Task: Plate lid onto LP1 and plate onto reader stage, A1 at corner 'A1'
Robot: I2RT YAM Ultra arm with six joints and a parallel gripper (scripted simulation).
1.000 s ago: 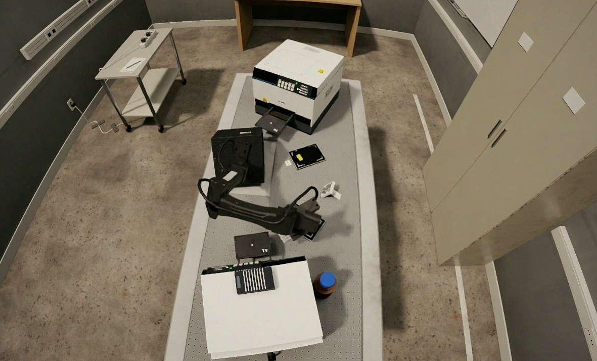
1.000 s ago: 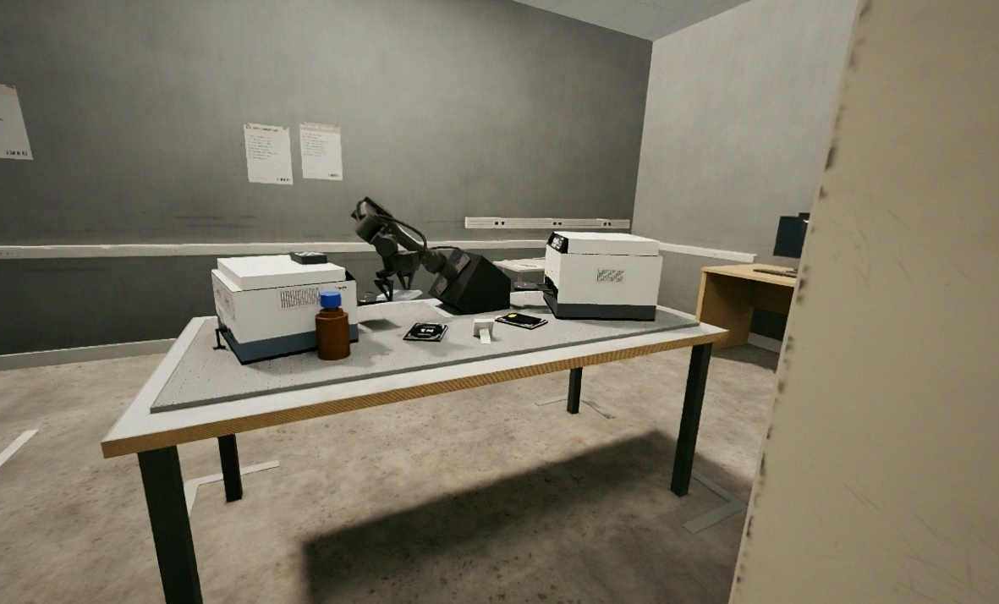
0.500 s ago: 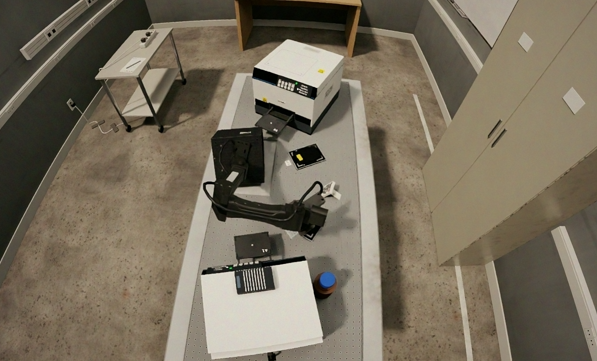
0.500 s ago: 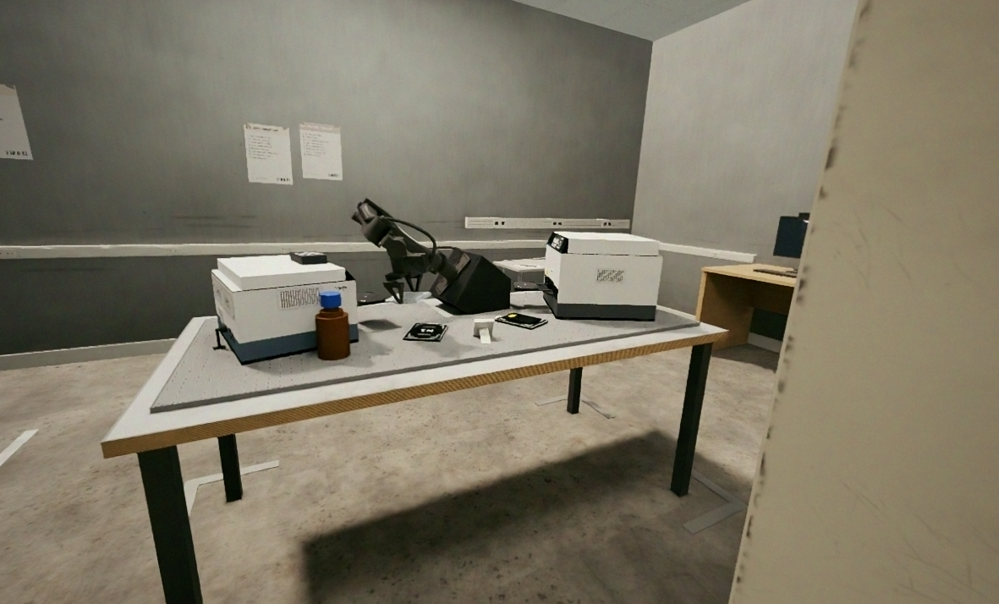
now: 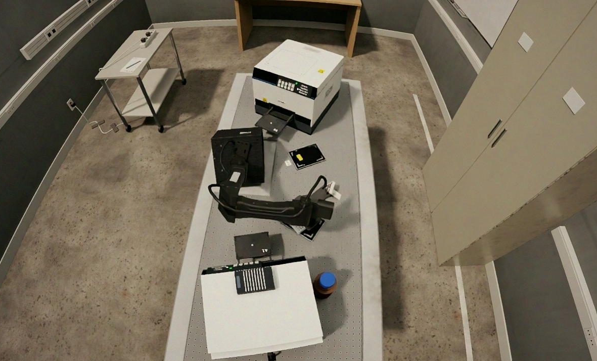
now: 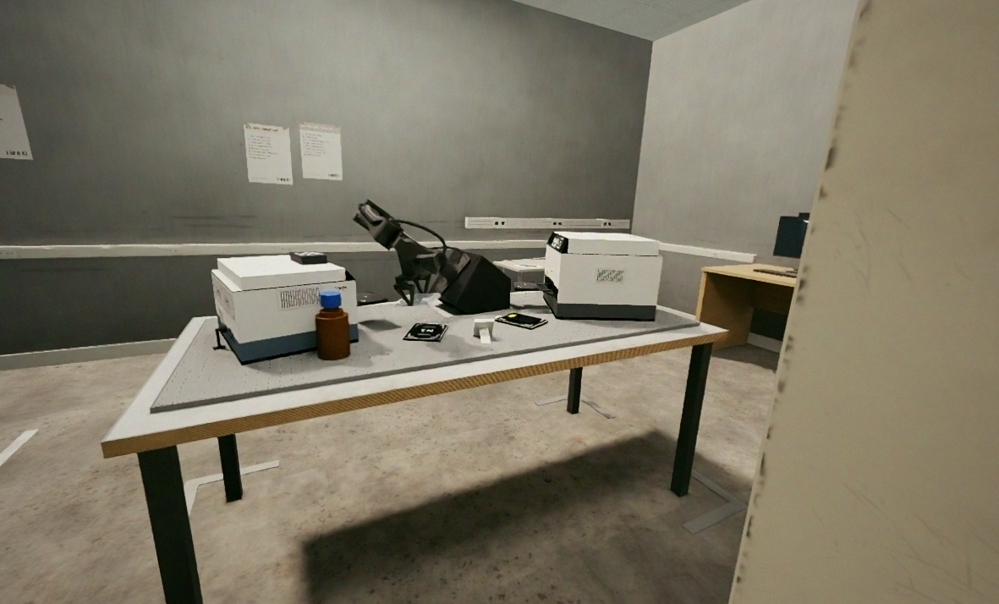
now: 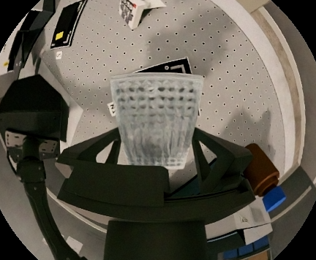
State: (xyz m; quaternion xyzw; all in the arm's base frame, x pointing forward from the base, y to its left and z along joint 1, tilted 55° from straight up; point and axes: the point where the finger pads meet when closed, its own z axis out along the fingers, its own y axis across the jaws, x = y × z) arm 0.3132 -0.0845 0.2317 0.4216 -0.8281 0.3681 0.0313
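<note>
The black plate lies 1 cm behind my hand, 40 cm to the left of it and 11 cm below it. The rest, counted from my hand: well plate (right at my hand); then blue-capped bottle (11 cm ahead, 27 cm to the right, 1 cm below).
</note>
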